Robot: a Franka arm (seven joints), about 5 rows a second.
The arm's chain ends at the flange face. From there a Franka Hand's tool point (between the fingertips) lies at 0.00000 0.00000 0.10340 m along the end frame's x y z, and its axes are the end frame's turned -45 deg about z.
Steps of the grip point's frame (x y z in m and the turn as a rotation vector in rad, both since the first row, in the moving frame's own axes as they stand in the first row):
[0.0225 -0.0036 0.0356 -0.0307 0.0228 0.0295]
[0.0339 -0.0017 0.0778 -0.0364 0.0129 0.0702]
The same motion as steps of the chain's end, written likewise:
[0.0095 -0.0191 0.0357 -0.0056 0.0378 0.0295]
[0.0192 -0.0270 0.0779 -0.0166 0.0349 0.0702]

